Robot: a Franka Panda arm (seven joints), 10 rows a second.
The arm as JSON. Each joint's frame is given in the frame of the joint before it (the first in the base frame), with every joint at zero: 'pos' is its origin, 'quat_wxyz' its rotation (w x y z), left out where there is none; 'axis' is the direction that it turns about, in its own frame. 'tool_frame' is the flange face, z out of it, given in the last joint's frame.
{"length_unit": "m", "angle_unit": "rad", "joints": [
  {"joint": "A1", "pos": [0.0, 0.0, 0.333], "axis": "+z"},
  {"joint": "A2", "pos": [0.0, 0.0, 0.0], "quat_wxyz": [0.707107, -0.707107, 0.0, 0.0], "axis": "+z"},
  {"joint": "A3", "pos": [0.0, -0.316, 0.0], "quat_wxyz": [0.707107, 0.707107, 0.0, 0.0], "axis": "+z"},
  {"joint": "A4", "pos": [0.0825, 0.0, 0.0], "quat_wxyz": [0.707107, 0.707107, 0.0, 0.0], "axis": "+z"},
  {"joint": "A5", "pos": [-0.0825, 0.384, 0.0], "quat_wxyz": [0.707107, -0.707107, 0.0, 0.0], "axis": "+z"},
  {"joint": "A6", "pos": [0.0, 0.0, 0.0], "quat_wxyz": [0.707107, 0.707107, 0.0, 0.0], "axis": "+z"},
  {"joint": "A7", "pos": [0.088, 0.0, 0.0], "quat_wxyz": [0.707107, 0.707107, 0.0, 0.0], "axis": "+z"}
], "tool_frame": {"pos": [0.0, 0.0, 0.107]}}
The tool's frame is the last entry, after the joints.
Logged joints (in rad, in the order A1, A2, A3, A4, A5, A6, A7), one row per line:
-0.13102 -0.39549 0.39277 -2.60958 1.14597 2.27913 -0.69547
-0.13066 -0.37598 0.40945 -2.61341 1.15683 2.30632 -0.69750
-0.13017 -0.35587 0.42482 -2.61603 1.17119 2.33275 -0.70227
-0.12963 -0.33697 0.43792 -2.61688 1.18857 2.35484 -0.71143
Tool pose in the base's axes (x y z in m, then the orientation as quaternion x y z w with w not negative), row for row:
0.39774 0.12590 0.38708 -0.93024 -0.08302 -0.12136 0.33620
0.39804 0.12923 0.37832 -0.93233 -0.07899 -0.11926 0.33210
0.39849 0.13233 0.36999 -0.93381 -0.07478 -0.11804 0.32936
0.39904 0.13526 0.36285 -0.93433 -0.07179 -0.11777 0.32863
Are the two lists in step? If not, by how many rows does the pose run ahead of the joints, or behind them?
They are in step.
